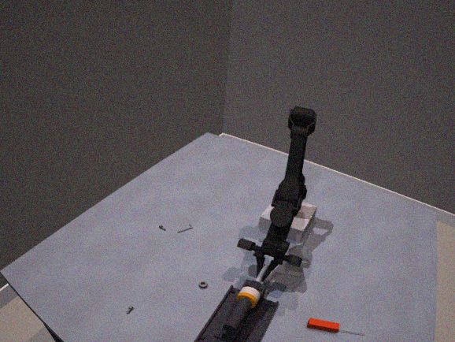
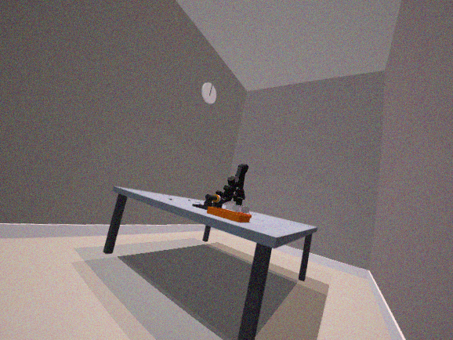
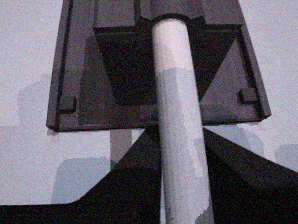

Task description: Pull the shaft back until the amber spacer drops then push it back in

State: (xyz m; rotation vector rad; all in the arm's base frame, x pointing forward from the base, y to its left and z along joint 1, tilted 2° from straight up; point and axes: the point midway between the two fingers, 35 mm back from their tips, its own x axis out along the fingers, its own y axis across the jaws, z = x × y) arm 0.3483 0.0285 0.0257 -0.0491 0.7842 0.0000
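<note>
Right now the pale grey shaft is 4 cm ahead of my gripper tip and 3 cm above it. Round my gripper tip: thin hex key 32 cm to the right, 15 cm behind, 5 cm below; then red-handled screwdriver 27 cm to the left, 5 cm below, 4 cm ahead.
</note>
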